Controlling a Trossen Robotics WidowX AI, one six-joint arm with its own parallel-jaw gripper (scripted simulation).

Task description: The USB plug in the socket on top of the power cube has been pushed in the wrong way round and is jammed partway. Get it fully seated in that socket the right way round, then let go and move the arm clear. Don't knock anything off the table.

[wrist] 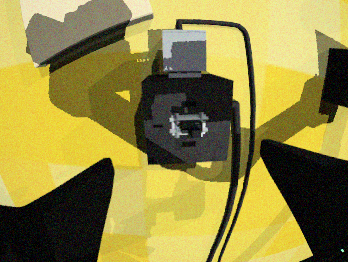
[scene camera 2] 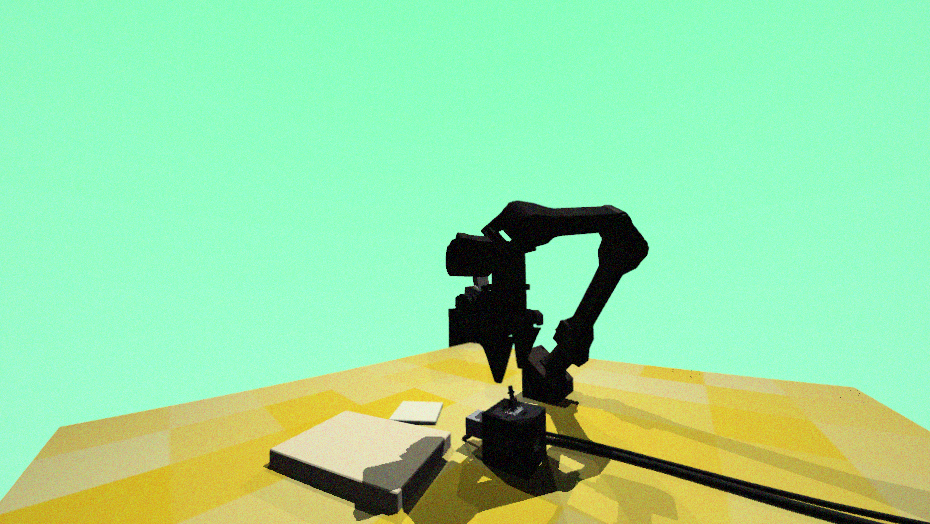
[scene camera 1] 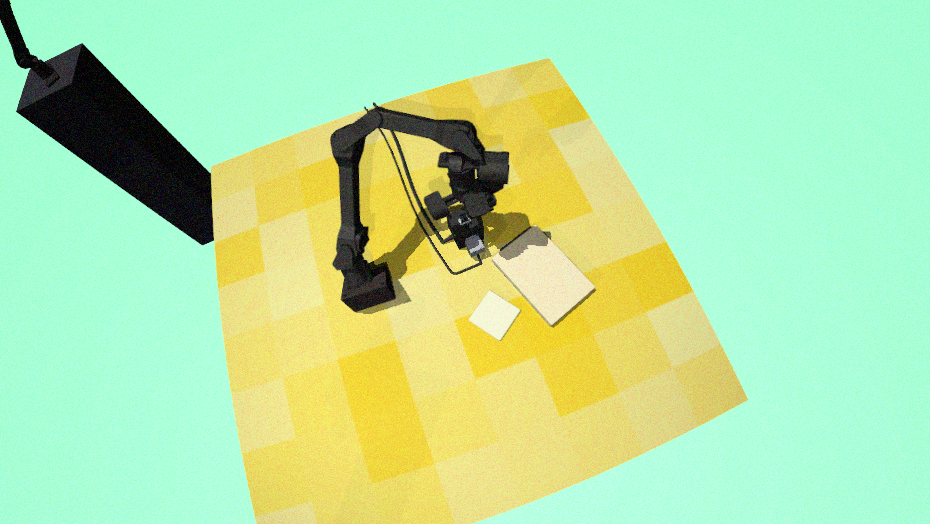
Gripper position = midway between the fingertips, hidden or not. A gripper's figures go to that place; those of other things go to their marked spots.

My gripper (scene camera 1: pixel 466 209) is 1.03 m from the lens. A pad (scene camera 1: pixel 495 315): 1.05 m from the lens. A beige box (scene camera 1: pixel 552 285) is 1.07 m from the lens. A power cube (scene camera 1: pixel 459 232) is 1.06 m from the lens.
